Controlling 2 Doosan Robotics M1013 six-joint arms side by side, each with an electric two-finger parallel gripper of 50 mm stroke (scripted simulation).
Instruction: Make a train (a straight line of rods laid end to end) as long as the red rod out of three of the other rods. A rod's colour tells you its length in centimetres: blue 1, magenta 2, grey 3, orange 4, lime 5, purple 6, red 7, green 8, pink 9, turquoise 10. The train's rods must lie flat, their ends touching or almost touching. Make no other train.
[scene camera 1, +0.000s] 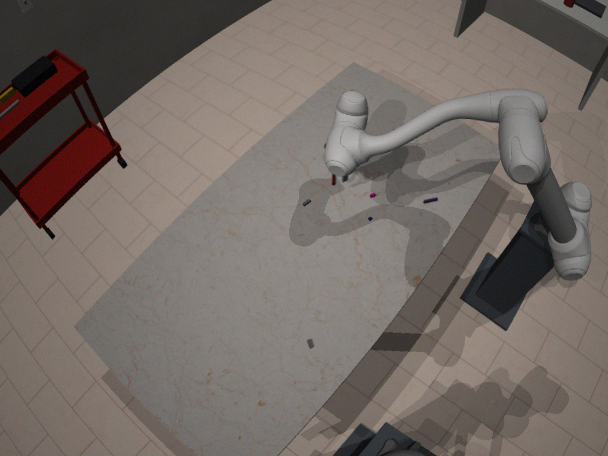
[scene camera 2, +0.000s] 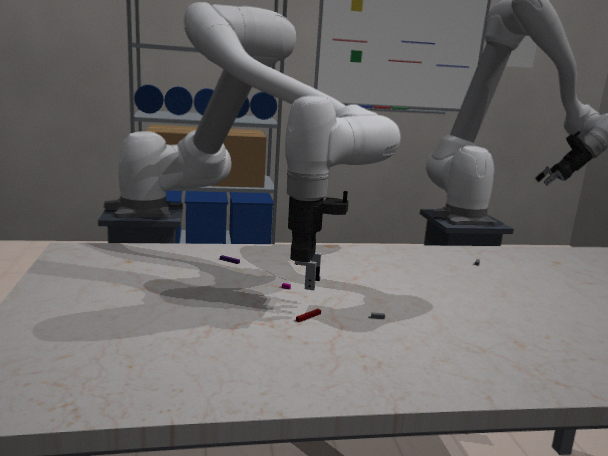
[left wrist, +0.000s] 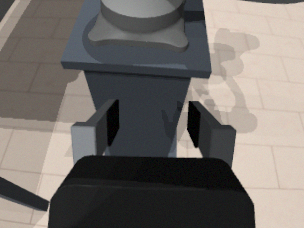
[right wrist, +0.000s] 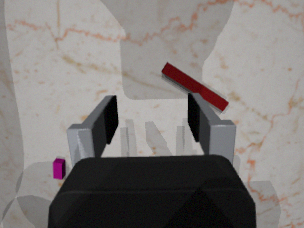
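Observation:
My left gripper (scene camera 2: 540, 181) is visible, the same gripper (left wrist: 153, 114) appearing in its own wrist view. My right gripper (scene camera 2: 312, 284) (right wrist: 152, 108) is visible as well. Red rod (right wrist: 169, 70) visible; in the left wrist view the rod is out of frame.

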